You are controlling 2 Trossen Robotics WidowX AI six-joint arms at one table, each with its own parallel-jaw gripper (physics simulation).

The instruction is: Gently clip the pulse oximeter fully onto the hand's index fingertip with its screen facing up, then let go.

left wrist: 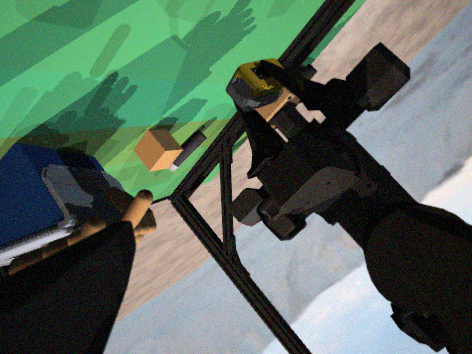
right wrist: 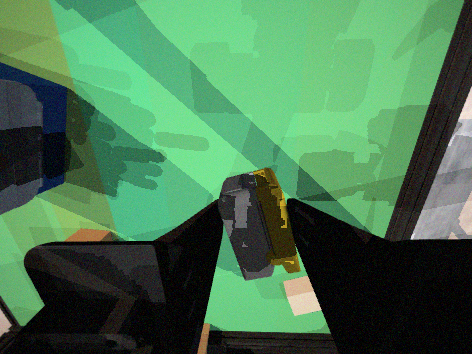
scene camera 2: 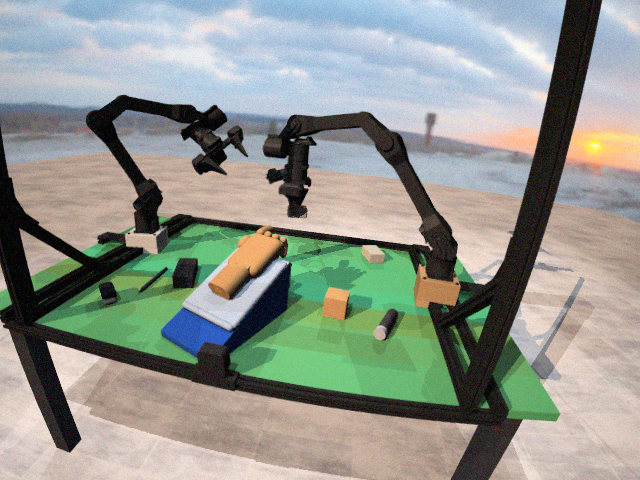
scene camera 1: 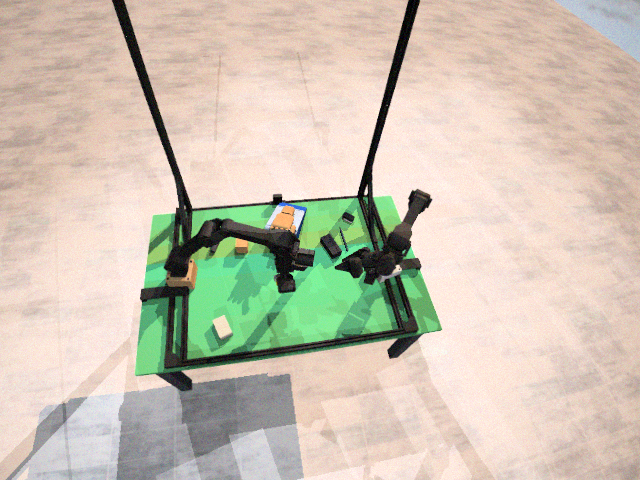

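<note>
The pulse oximeter, dark grey on one side and yellow on the other, is between the fingers of my right gripper, which is shut on it above the table. Its screen cannot be made out. The orange-tan hand rests on a sloped blue and white support, and the held oximeter is apart from it. In the left wrist view, a dark finger of the left gripper partly hides the hand. My left gripper is open and empty, high above the table.
An orange cube and a dark cylinder lie on one side of the support. A black box, a pen and a small dark block lie on the other. A cream block lies farther off.
</note>
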